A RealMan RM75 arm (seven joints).
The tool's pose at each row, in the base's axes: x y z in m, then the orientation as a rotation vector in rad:
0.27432, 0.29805, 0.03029, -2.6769, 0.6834, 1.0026
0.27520, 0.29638, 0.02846, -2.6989, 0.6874, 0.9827
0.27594, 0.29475, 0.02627, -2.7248, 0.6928, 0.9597
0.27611, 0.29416, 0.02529, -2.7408, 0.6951, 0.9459
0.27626, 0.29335, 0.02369, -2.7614, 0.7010, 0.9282
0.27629, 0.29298, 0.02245, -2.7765, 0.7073, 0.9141
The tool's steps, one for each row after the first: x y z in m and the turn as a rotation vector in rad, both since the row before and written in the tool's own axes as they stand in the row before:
0.00238, 0.00108, 0.00030, -0.0096, 0.0206, 0.0022
0.00250, 0.00111, 0.00073, -0.0118, 0.0239, 0.0033
0.00095, 0.00044, 0.00049, -0.0076, 0.0144, 0.0014
0.00139, 0.00064, 0.00094, -0.0100, 0.0187, 0.0039
0.00091, 0.00030, 0.00087, -0.0070, 0.0145, 0.0041

